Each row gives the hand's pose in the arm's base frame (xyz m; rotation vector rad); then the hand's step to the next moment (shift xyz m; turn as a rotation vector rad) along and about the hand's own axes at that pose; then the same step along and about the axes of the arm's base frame.
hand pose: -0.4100 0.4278 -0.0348 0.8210 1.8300 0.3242
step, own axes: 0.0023 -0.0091 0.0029 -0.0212 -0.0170 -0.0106
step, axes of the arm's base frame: -0.0014 -0.0055 -0.0080 -0.0116 -0.0249 0.0098
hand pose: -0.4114 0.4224 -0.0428 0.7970 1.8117 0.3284
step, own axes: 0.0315 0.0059 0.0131 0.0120 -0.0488 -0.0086
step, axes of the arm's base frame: 0.0078 0.0231 -0.0245 -0.0279 -0.0268 -0.0332
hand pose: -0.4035 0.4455 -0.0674 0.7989 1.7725 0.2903
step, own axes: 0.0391 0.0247 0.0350 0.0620 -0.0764 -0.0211
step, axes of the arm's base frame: 0.0351 0.0368 -0.0279 -0.0573 -0.0127 -0.0817
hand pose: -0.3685 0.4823 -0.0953 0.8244 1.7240 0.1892
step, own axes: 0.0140 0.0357 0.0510 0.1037 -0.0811 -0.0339
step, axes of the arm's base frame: 0.0597 0.0204 -0.0092 -0.0748 0.0129 -0.1128
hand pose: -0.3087 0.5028 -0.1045 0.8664 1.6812 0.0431
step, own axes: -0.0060 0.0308 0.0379 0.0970 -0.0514 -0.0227
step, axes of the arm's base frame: 0.0485 0.0035 0.0073 -0.0497 0.0261 -0.0970
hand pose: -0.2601 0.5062 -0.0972 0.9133 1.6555 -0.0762
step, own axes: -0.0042 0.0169 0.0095 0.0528 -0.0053 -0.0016
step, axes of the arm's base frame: 0.0177 0.0047 0.0076 -0.0049 0.0245 -0.0469
